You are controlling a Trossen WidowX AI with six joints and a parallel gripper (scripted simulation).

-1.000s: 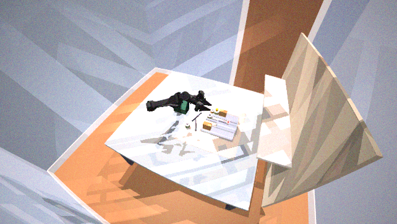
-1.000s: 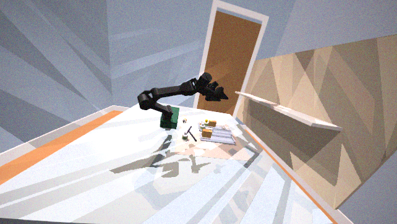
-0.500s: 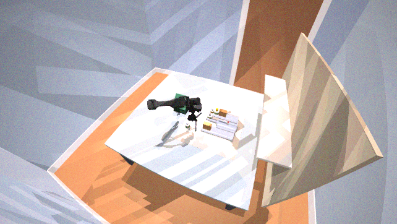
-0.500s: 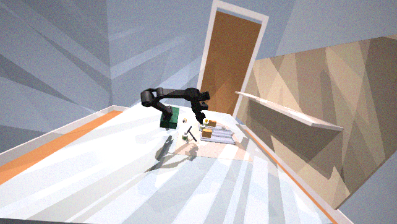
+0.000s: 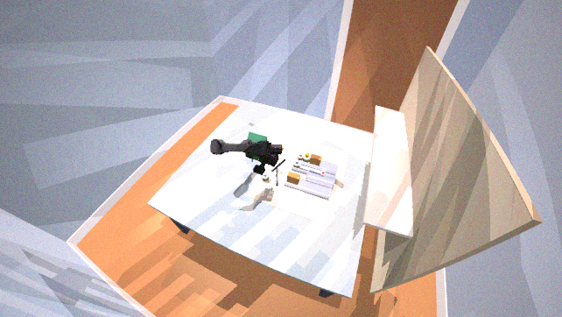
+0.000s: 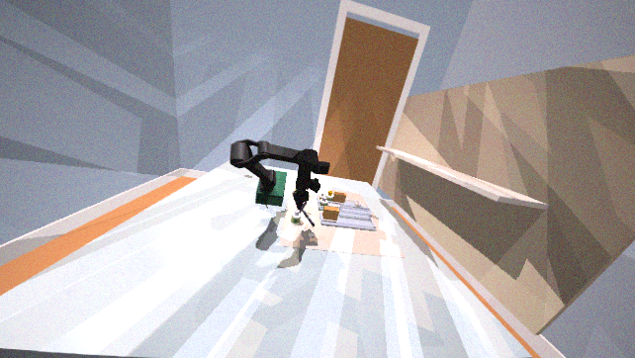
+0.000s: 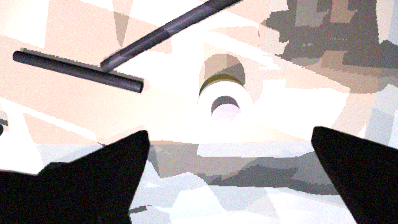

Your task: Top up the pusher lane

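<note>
Now: the grey-lidded jar 250 mm to the left of my gripper tip, 160 mm ahead of it and 60 mm below it. The rest, counted from my gripper tip: lane rack (310 mm ahead, 130 mm to the left, 80 mm below).
</note>
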